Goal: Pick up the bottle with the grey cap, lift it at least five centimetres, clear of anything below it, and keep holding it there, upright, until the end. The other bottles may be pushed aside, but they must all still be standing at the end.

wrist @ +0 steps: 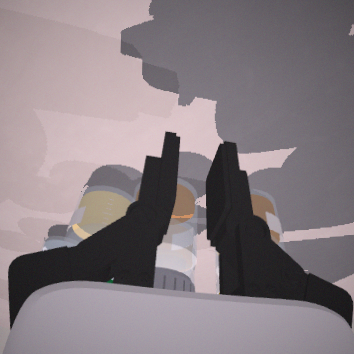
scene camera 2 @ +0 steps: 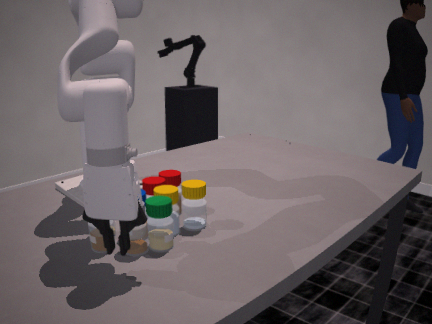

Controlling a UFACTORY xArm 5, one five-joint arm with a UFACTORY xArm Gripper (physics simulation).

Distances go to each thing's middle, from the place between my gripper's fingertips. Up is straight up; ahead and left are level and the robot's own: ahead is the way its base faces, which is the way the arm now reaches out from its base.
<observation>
Right now my hand is 7 cm to the right of the grey-capped bottle (wrist: 176, 255), 7 cm past it and 1 cm below it. The rest, counted from my hand: green-capped bottle (scene camera 2: 160, 229) (12 cm to the left, 6 cm behind, 1 cm above).
</observation>
